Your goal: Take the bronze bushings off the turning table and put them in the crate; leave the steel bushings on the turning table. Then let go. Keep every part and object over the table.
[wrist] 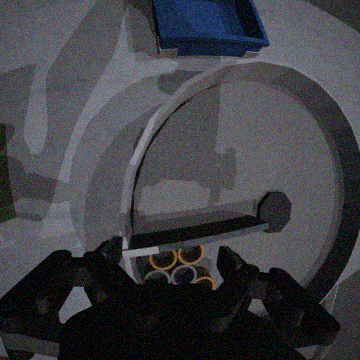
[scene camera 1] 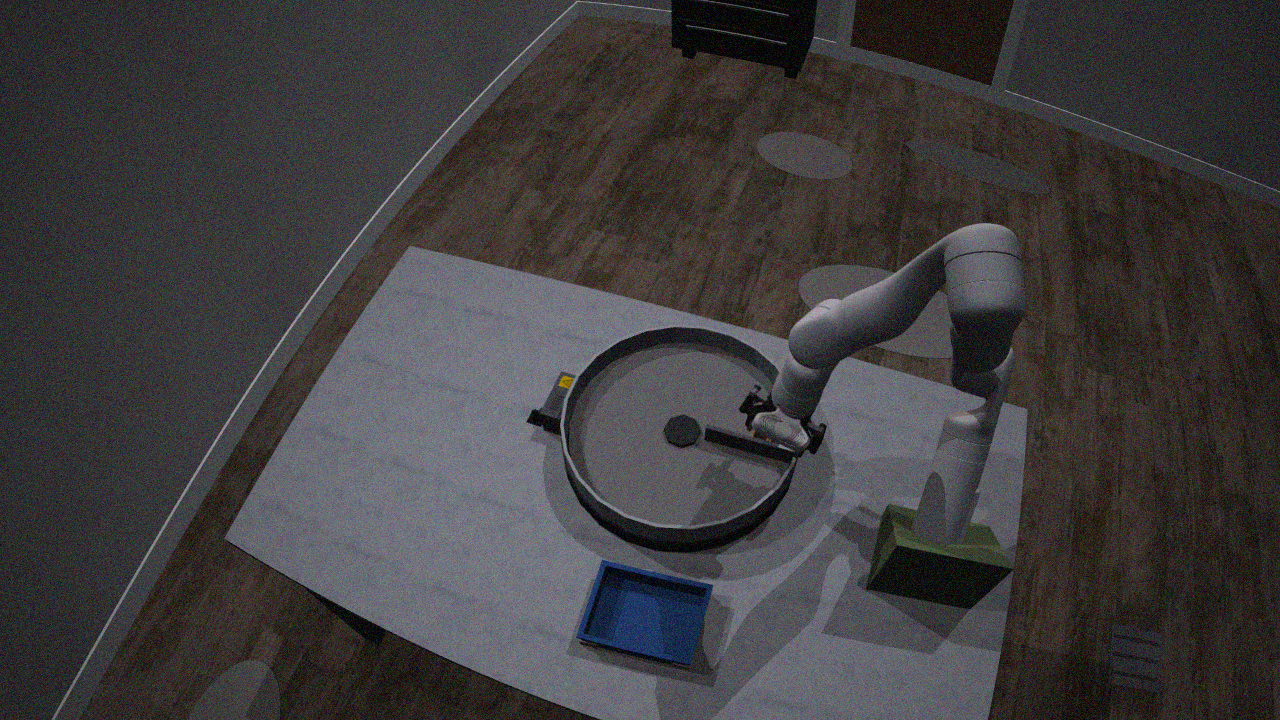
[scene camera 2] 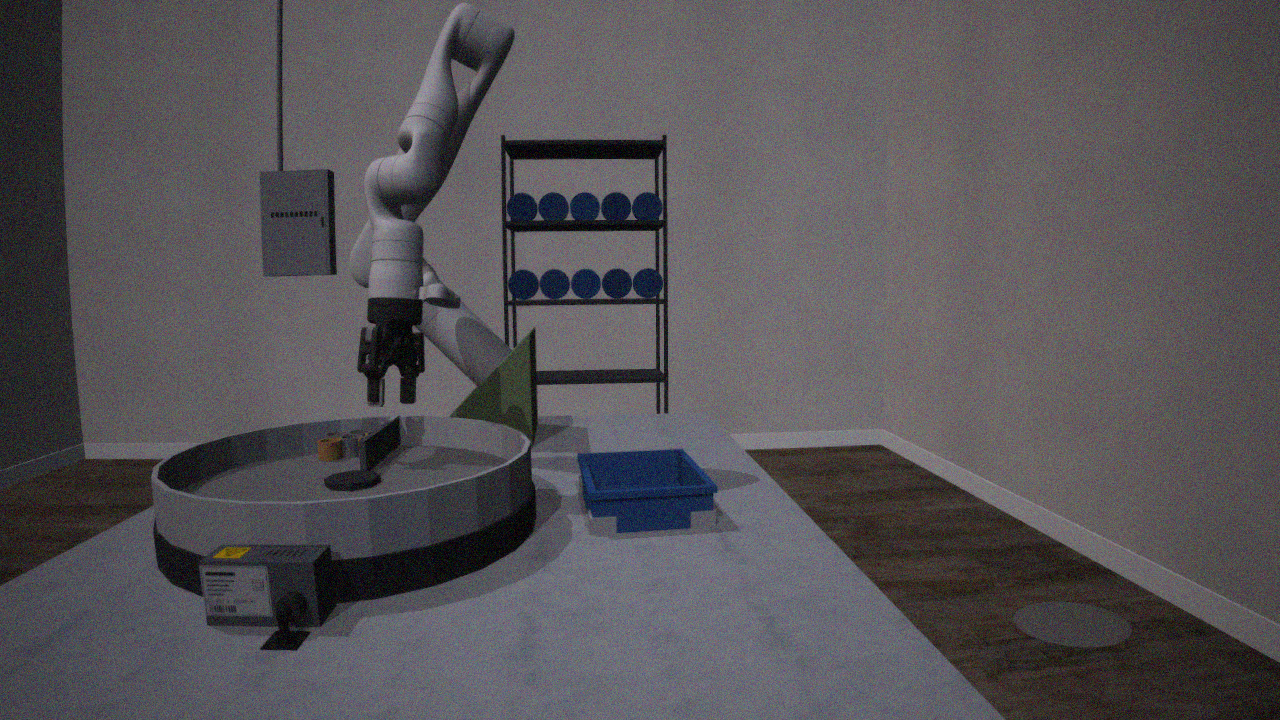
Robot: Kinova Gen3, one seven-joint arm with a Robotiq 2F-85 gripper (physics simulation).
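My gripper is open and empty, above the turning table. In the wrist view, two bronze bushings stand side by side against the dark divider, between the fingertips in the picture. A third bronze bushing and two steel bushings stand behind them, partly hidden by the gripper body. In scene camera 2 a bronze bushing shows beside the divider. The blue crate is empty in scene camera 1.
The divider runs from near the hub to the raised rim. A grey box stands outside the rim. The green arm mount stands at the table's other end.
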